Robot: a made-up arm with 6 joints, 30 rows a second.
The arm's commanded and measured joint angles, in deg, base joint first. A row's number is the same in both.
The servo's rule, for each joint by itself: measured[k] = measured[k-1] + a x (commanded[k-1-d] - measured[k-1]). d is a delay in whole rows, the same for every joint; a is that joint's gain. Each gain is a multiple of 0.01, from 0.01 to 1. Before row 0 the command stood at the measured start. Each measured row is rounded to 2 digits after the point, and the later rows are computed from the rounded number. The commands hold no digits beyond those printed.
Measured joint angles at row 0: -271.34 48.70 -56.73 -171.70 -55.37 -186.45
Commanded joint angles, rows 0 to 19: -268.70 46.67 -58.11 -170.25 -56.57 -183.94; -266.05 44.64 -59.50 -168.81 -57.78 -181.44; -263.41 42.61 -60.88 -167.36 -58.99 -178.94; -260.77 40.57 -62.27 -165.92 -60.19 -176.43; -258.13 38.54 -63.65 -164.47 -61.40 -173.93; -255.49 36.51 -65.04 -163.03 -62.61 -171.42; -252.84 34.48 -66.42 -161.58 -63.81 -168.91; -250.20 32.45 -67.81 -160.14 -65.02 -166.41; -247.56 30.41 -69.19 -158.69 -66.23 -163.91; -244.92 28.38 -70.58 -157.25 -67.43 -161.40; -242.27 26.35 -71.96 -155.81 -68.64 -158.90; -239.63 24.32 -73.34 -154.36 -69.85 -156.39; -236.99 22.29 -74.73 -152.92 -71.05 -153.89; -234.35 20.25 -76.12 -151.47 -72.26 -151.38; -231.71 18.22 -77.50 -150.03 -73.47 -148.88; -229.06 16.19 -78.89 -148.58 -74.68 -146.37; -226.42 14.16 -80.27 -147.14 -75.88 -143.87; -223.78 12.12 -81.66 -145.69 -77.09 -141.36; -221.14 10.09 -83.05 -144.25 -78.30 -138.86; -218.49 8.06 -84.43 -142.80 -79.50 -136.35
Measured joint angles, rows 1 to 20: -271.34 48.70 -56.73 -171.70 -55.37 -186.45; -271.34 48.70 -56.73 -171.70 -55.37 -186.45; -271.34 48.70 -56.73 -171.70 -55.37 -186.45; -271.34 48.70 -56.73 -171.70 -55.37 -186.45; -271.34 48.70 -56.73 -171.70 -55.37 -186.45; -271.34 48.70 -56.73 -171.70 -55.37 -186.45; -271.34 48.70 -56.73 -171.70 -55.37 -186.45; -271.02 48.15 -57.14 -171.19 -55.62 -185.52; -270.42 47.20 -57.85 -170.36 -56.07 -184.01; -269.58 45.96 -58.76 -169.31 -56.68 -182.13; -268.52 44.50 -59.81 -168.12 -57.42 -180.02; -267.27 42.89 -60.96 -166.84 -58.26 -177.77; -265.86 41.17 -62.18 -165.51 -59.17 -175.42; -264.30 39.36 -63.45 -164.13 -60.14 -173.01; -262.61 37.49 -64.76 -162.73 -61.16 -170.57; -260.80 35.58 -66.09 -161.32 -62.22 -168.11; -258.89 33.64 -67.44 -159.90 -63.31 -165.63; -256.90 31.67 -68.80 -158.47 -64.43 -163.14; -254.83 29.69 -70.16 -157.03 -65.57 -160.64; -252.69 27.69 -71.53 -155.59 -66.72 -158.14
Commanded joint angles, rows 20 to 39: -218.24 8.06 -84.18 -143.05 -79.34 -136.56; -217.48 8.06 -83.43 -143.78 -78.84 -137.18; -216.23 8.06 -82.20 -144.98 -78.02 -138.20; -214.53 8.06 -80.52 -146.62 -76.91 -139.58; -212.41 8.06 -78.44 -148.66 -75.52 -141.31; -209.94 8.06 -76.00 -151.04 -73.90 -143.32; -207.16 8.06 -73.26 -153.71 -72.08 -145.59; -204.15 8.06 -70.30 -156.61 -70.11 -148.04; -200.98 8.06 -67.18 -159.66 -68.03 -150.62; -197.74 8.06 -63.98 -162.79 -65.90 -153.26; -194.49 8.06 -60.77 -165.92 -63.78 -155.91; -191.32 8.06 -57.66 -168.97 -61.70 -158.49; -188.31 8.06 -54.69 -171.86 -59.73 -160.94; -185.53 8.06 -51.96 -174.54 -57.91 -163.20; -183.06 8.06 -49.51 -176.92 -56.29 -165.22; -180.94 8.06 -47.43 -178.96 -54.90 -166.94; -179.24 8.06 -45.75 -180.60 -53.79 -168.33; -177.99 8.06 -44.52 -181.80 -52.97 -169.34; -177.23 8.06 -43.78 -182.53 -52.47 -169.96; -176.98 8.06 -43.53 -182.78 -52.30 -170.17
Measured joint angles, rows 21 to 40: -250.49 25.68 -72.91 -154.15 -67.88 -155.64; -248.24 23.67 -74.29 -152.71 -69.05 -153.14; -245.94 21.65 -75.67 -151.26 -70.23 -150.64; -243.60 19.63 -77.05 -149.82 -71.42 -148.14; -241.22 17.60 -78.43 -148.37 -72.61 -145.63; -238.81 15.57 -79.82 -146.93 -73.80 -143.13; -236.37 13.54 -81.20 -145.48 -75.00 -140.62; -234.19 12.06 -82.09 -144.63 -75.91 -139.12; -232.18 10.98 -82.49 -144.33 -76.53 -138.40; -230.27 10.19 -82.40 -144.56 -76.84 -138.33; -228.38 9.61 -81.84 -145.28 -76.85 -138.79; -226.46 9.19 -80.82 -146.46 -76.57 -139.72; -224.48 8.88 -79.37 -148.06 -76.01 -141.05; -222.40 8.66 -77.54 -150.04 -75.18 -142.73; -220.21 8.50 -75.37 -152.34 -74.12 -144.69; -217.90 8.38 -72.91 -154.90 -72.84 -146.88; -215.48 8.29 -70.23 -157.66 -71.38 -149.24; -212.96 8.23 -67.39 -160.55 -69.78 -151.71; -210.36 8.18 -64.47 -163.50 -68.08 -154.22; -207.71 8.15 -61.54 -166.43 -66.33 -156.71
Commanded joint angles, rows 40 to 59: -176.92 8.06 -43.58 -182.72 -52.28 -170.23; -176.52 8.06 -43.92 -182.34 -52.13 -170.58; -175.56 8.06 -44.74 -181.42 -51.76 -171.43; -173.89 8.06 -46.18 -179.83 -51.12 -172.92; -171.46 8.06 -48.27 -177.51 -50.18 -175.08; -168.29 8.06 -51.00 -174.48 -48.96 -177.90; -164.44 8.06 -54.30 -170.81 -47.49 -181.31; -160.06 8.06 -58.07 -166.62 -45.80 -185.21; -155.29 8.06 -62.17 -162.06 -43.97 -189.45; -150.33 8.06 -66.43 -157.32 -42.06 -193.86; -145.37 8.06 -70.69 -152.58 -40.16 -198.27; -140.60 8.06 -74.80 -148.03 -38.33 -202.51; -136.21 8.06 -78.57 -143.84 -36.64 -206.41; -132.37 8.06 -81.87 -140.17 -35.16 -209.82; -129.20 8.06 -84.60 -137.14 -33.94 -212.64; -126.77 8.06 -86.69 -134.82 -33.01 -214.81; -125.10 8.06 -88.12 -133.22 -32.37 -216.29; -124.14 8.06 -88.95 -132.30 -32.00 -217.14; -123.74 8.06 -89.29 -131.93 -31.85 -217.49; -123.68 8.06 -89.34 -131.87 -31.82 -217.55
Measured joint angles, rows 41 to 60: -205.05 8.13 -58.67 -169.27 -64.56 -159.11; -202.41 8.11 -55.92 -171.95 -62.82 -161.37; -199.83 8.10 -53.37 -174.40 -61.16 -163.43; -197.36 8.09 -51.08 -176.57 -59.61 -165.24; -195.04 8.08 -49.11 -178.40 -58.22 -166.76; -192.90 8.07 -47.51 -179.85 -57.01 -167.94; -190.99 8.07 -46.32 -180.88 -56.02 -168.77; -189.30 8.07 -45.50 -181.52 -55.23 -169.31; -187.77 8.07 -45.03 -181.81 -54.58 -169.78; -186.30 8.07 -44.94 -181.67 -53.99 -170.39; -184.81 8.07 -45.31 -181.03 -53.39 -171.33; -183.21 8.07 -46.20 -179.80 -52.72 -172.72; -181.42 8.07 -47.64 -177.94 -51.93 -174.64; -179.38 8.07 -49.64 -175.44 -51.00 -177.11; -177.06 8.07 -52.17 -172.35 -49.91 -180.11; -174.45 8.07 -55.17 -168.75 -48.66 -183.57; -171.56 8.07 -58.55 -164.75 -47.27 -187.38; -168.42 8.07 -62.19 -160.49 -45.78 -191.41; -165.08 8.07 -65.97 -156.13 -44.22 -195.52; -161.62 8.07 -69.75 -151.83 -42.63 -199.55
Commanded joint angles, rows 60 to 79: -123.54 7.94 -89.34 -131.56 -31.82 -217.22; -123.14 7.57 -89.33 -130.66 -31.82 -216.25; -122.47 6.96 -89.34 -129.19 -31.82 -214.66; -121.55 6.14 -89.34 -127.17 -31.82 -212.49; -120.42 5.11 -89.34 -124.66 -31.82 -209.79; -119.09 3.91 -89.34 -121.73 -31.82 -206.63; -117.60 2.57 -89.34 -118.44 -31.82 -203.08; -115.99 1.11 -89.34 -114.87 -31.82 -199.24; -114.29 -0.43 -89.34 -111.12 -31.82 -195.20; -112.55 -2.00 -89.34 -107.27 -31.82 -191.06; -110.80 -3.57 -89.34 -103.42 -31.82 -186.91; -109.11 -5.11 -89.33 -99.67 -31.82 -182.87; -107.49 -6.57 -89.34 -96.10 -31.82 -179.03; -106.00 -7.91 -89.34 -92.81 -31.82 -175.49; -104.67 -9.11 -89.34 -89.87 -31.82 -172.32; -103.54 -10.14 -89.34 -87.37 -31.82 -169.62; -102.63 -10.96 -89.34 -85.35 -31.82 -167.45; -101.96 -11.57 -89.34 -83.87 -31.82 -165.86; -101.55 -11.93 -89.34 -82.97 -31.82 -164.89; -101.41 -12.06 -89.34 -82.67 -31.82 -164.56
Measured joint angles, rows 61 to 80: -158.11 8.07 -73.39 -147.75 -41.06 -203.35; -154.64 8.07 -76.75 -144.04 -39.56 -206.79; -151.30 8.07 -79.73 -140.81 -38.18 -209.76; -148.16 8.07 -82.25 -138.15 -36.96 -212.18; -145.28 8.07 -84.26 -136.10 -35.92 -214.02; -142.70 8.07 -85.77 -134.64 -35.07 -215.30; -140.42 8.07 -86.84 -133.67 -34.39 -216.13; -138.39 8.03 -87.59 -132.93 -33.85 -216.53; -136.56 7.91 -88.11 -132.14 -33.42 -216.43; -134.87 7.65 -88.48 -131.11 -33.08 -215.78; -133.27 7.24 -88.74 -129.73 -32.82 -214.56; -131.73 6.66 -88.92 -127.96 -32.61 -212.80; -130.21 5.92 -89.05 -125.78 -32.44 -210.52; -128.70 5.02 -89.14 -123.21 -32.31 -207.77; -127.17 3.96 -89.20 -120.29 -32.21 -204.61; -125.62 2.77 -89.24 -117.08 -32.13 -201.13; -124.05 1.48 -89.27 -113.65 -32.06 -197.40; -122.46 0.12 -89.29 -110.07 -32.01 -193.52; -120.86 -1.29 -89.30 -106.43 -31.97 -189.58; -119.26 -2.72 -89.31 -102.81 -31.94 -185.68
